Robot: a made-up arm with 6 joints.
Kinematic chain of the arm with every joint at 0, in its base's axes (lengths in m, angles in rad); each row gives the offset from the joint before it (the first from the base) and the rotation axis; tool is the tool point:
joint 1: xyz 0 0 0.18 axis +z
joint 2: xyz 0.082 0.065 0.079 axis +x
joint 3: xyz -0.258 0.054 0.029 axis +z
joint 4: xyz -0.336 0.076 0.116 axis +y
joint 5: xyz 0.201 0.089 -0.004 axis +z
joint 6: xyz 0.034 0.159 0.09 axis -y
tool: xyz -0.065 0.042 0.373
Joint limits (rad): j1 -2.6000..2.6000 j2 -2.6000..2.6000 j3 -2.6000..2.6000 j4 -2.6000..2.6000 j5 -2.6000..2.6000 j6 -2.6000..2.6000
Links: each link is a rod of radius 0.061 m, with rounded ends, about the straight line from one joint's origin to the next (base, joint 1, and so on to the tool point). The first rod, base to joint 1, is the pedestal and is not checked.
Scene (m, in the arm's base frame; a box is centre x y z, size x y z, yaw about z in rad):
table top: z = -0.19
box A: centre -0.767 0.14 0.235 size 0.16 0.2 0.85 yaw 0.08
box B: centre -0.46 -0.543 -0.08 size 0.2 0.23 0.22 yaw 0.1
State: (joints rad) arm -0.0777 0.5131 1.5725 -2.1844 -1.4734 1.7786
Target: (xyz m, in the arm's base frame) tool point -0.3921 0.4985 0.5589
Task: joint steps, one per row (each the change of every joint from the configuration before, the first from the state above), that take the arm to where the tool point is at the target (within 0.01 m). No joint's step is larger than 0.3 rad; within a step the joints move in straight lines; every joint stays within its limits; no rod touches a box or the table.
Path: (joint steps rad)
1: -0.1048 -0.2607 0.0611 0.0930 0.1270 -0.1530
2: -0.1048 -0.2608 0.0611 0.0930 0.1271 -0.1530
3: -0.1048 -0.2607 0.0611 0.0931 0.1270 -0.1530
4: -0.1048 -0.2607 0.0611 0.0930 0.1271 -0.1530
5: -0.1048 -0.2608 0.0611 0.0930 0.1270 -0.1530
6: -0.1049 -0.2607 0.0611 0.0930 0.1271 -0.1530
7: -0.0353 0.2659 -0.1041 0.0498 -0.0156 0.2875
8: -0.0353 0.2658 -0.1041 0.0497 -0.0156 0.2875
9: -0.0353 0.2658 -0.1042 0.0498 -0.0156 0.2875
10: -0.0353 0.2659 -0.1041 0.0498 -0.0156 0.2875
11: -0.0354 0.2658 -0.1042 0.0497 -0.0155 0.2875

